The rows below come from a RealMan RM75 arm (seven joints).
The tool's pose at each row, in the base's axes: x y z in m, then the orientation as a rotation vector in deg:
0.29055, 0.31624, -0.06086, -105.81, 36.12, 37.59
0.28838, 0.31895, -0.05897, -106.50, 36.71, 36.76
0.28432, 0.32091, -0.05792, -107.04, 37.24, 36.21
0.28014, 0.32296, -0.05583, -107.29, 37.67, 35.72
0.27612, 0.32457, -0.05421, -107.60, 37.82, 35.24
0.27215, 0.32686, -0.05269, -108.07, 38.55, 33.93
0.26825, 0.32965, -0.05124, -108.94, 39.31, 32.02
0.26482, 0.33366, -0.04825, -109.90, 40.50, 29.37
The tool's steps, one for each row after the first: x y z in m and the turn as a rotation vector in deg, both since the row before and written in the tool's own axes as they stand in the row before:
-0.00318, -0.00064, 0.00226, -0.26, 1.03, -0.03
-0.00390, 0.00144, 0.00204, -0.24, 0.78, 0.07
-0.00473, 0.00082, 0.00173, -0.01, 0.59, 0.05
-0.00424, 0.00116, 0.00142, -0.09, 0.47, -0.14
-0.00427, 0.00095, 0.00205, 0.11, 1.30, -0.14
-0.00431, 0.00077, 0.00243, -0.04, 1.82, -0.42
-0.00531, -0.00100, 0.00276, 0.14, 2.50, -0.45

